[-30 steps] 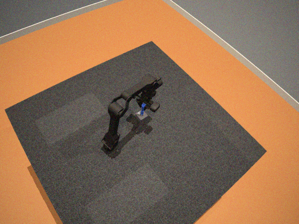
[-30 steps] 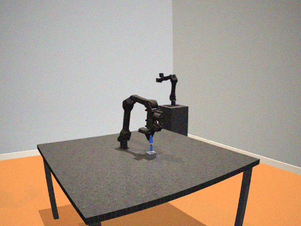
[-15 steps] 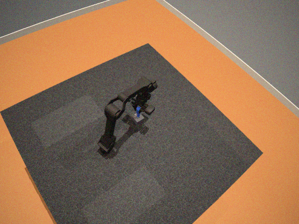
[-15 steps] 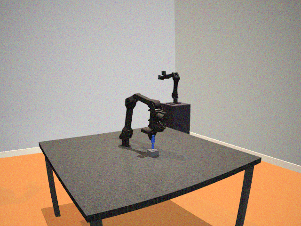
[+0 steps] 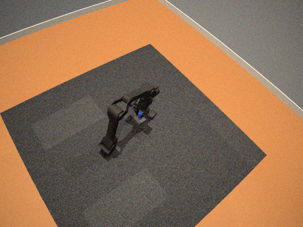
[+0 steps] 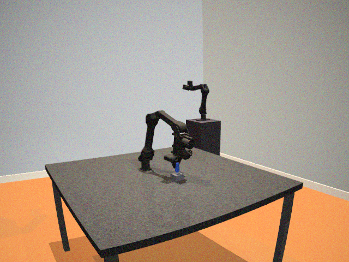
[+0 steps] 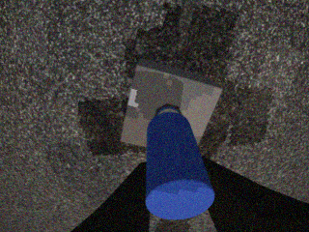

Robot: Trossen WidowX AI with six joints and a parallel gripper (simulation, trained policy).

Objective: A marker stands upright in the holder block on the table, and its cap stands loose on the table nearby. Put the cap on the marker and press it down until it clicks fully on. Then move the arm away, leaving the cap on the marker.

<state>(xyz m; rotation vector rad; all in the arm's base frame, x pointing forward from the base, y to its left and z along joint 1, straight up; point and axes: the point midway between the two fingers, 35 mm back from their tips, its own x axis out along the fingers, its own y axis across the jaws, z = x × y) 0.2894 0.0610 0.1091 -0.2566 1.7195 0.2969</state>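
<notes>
My gripper tip is 1 cm below the blue cap and 1 cm short of it. Round my gripper tip: blue marker (1 cm below, 1 cm ahead); then grey holder block (6 cm below, 1 cm ahead).
</notes>
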